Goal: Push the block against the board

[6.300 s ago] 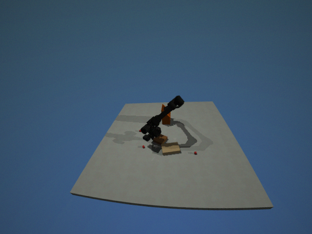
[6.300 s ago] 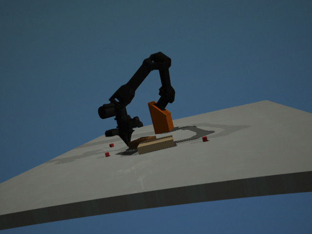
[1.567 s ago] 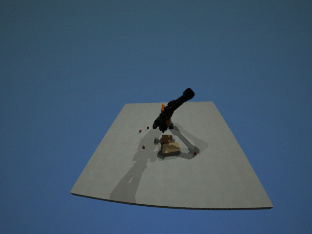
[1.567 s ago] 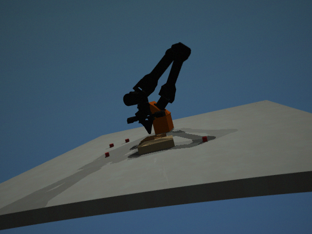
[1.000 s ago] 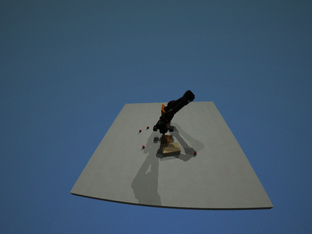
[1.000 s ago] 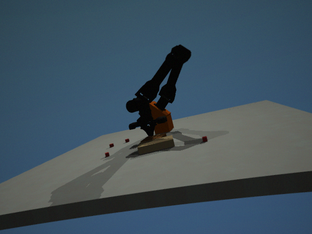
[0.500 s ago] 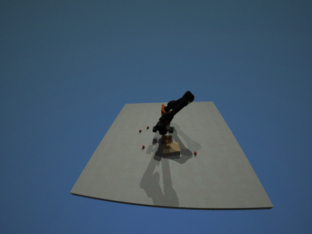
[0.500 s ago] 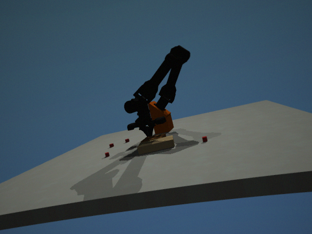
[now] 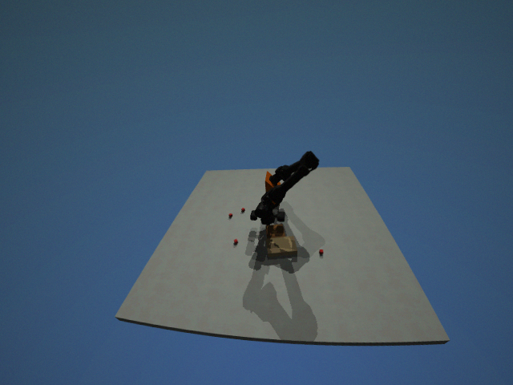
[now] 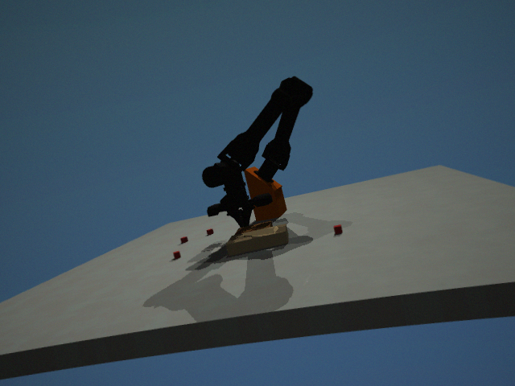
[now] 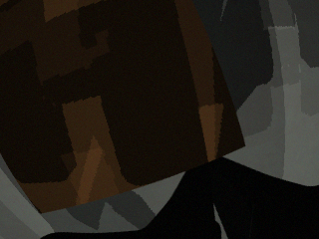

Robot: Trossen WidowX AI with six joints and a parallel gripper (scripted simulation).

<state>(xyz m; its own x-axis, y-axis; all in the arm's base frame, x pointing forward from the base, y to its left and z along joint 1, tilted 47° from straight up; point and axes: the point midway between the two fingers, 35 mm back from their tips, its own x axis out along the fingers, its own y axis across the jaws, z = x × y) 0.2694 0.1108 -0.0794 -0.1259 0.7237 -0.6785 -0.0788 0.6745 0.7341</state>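
The brown square block is 5 cm ahead of my gripper tip, 5 cm to the left of it and 1 cm above it. From my gripper tip the other things lie so: tan board: 14 cm ahead, 10 cm to the left, 1 cm above.
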